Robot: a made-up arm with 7 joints. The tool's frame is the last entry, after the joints. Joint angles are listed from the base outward. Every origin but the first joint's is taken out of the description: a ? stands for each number. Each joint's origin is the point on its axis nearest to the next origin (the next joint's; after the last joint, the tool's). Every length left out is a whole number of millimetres.
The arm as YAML. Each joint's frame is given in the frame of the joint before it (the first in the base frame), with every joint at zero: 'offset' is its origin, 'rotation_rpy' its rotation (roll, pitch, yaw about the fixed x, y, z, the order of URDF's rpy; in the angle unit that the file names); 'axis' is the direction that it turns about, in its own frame. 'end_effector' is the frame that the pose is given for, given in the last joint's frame.
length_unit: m
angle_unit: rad
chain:
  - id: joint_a
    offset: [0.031, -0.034, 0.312]
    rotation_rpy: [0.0, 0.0, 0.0]
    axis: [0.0, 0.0, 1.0]
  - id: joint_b
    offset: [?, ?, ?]
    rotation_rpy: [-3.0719, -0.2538, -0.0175]
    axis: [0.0, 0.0, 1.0]
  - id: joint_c
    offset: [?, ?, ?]
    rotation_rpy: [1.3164, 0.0, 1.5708]
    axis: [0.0, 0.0, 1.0]
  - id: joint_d
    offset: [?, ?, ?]
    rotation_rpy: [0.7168, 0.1, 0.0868]
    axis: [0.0, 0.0, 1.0]
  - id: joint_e
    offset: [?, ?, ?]
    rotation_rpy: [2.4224, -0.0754, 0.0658]
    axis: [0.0, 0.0, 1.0]
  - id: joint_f
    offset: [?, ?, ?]
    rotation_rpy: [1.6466, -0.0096, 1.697]
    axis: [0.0, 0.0, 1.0]
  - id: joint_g
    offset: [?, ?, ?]
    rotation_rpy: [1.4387, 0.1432, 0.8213]
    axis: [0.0, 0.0, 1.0]
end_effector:
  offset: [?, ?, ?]
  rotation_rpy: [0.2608, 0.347, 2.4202]
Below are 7 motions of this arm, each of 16 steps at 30 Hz.
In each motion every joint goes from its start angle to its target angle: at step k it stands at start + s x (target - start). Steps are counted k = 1, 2, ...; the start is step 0. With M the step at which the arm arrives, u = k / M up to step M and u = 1 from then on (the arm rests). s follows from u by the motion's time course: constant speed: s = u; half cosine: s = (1 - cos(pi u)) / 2; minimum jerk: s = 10 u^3 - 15 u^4 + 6 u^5.
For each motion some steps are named. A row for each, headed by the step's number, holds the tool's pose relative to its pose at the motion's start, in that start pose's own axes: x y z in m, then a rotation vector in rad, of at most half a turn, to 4 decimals.
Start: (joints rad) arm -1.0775 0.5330 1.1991 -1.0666 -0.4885 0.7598 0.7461
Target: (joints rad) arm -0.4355 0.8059 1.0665 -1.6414 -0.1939 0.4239 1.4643
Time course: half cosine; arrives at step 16
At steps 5, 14, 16:
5: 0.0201 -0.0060 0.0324 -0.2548 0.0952 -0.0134
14: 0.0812 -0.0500 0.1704 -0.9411 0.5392 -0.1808
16: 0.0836 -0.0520 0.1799 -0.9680 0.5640 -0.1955

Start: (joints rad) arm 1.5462 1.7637 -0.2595 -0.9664 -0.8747 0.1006 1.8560
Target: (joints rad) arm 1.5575 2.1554 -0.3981 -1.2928 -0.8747 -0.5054 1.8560
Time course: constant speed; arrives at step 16
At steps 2, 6, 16:
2: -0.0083 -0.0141 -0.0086 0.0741 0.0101 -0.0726
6: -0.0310 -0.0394 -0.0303 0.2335 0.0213 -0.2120
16: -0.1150 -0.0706 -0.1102 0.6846 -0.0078 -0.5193

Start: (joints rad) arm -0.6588 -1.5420 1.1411 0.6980 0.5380 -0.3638 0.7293
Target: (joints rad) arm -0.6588 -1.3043 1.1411 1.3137 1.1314 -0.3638 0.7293
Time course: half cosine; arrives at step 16
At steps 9, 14, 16:
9: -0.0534 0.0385 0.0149 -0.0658 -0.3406 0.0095
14: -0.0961 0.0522 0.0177 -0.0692 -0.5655 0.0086
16: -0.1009 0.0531 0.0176 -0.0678 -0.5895 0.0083

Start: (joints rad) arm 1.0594 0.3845 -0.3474 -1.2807 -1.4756 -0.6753 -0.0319
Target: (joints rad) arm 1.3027 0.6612 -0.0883 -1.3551 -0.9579 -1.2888 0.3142
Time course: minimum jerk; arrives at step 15
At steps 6, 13, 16:
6: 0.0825 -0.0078 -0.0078 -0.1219 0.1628 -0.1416
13: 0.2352 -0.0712 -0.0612 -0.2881 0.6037 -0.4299
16: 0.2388 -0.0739 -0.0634 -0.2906 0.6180 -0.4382

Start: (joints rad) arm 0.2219 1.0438 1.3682 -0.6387 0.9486 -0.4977 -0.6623
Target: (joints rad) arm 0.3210 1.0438 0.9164 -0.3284 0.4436 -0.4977 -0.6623
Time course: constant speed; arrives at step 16
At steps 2, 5, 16:
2: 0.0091 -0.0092 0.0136 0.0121 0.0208 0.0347
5: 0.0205 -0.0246 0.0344 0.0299 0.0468 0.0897
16: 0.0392 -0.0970 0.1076 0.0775 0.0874 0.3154

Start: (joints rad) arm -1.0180 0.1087 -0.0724 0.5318 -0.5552 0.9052 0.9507
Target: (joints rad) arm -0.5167 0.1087 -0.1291 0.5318 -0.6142 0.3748 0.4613
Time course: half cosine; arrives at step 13
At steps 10, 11, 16:
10: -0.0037 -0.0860 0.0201 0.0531 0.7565 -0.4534
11: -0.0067 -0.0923 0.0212 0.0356 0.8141 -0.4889
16: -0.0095 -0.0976 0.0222 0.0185 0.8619 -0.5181

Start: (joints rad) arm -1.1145 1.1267 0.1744 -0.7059 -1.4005 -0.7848 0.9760
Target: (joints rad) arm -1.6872 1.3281 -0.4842 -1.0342 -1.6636 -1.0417 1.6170
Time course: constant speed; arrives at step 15
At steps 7, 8, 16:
7: 0.0110 0.0254 -0.0447 -0.0156 -0.3227 0.2306
8: 0.0134 0.0302 -0.0521 -0.0188 -0.3690 0.2600
16: 0.0394 0.0755 -0.1055 -0.0427 -0.6886 0.4367

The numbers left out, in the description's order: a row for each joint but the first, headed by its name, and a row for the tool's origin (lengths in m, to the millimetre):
joint_b: -0.113 0.083 0.0
joint_c: -0.306 0.002 0.0
joint_d: 0.222 -0.157 0.0
joint_e: -0.034 0.092 0.0
joint_f: -0.045 -0.121 0.0
joint_g: 0.047 -0.119 0.0
tool: -0.075 0.084 0.0

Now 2 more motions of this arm.
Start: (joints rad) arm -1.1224 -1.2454 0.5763 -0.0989 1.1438 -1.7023 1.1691
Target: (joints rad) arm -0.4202 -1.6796 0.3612 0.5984 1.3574 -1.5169 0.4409
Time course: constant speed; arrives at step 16
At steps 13, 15, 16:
13: -0.4630 0.0044 0.0216 -0.1159 -1.4699 -0.6883
15: -0.5132 0.0198 -0.0227 -0.1168 -1.7106 -0.7423
16: -0.5338 0.0274 -0.0479 -0.1167 -1.8320 -0.7621

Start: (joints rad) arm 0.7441 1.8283 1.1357 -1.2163 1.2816 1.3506 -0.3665
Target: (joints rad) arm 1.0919 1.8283 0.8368 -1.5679 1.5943 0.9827 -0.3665
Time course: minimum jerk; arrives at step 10
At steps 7, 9, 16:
7: 0.2262 0.0013 0.0413 -0.7779 -0.6506 0.0598
9: 0.2692 0.0062 0.0586 -0.9005 -0.7918 0.0351
16: 0.2715 0.0065 0.0597 -0.9071 -0.7998 0.0333

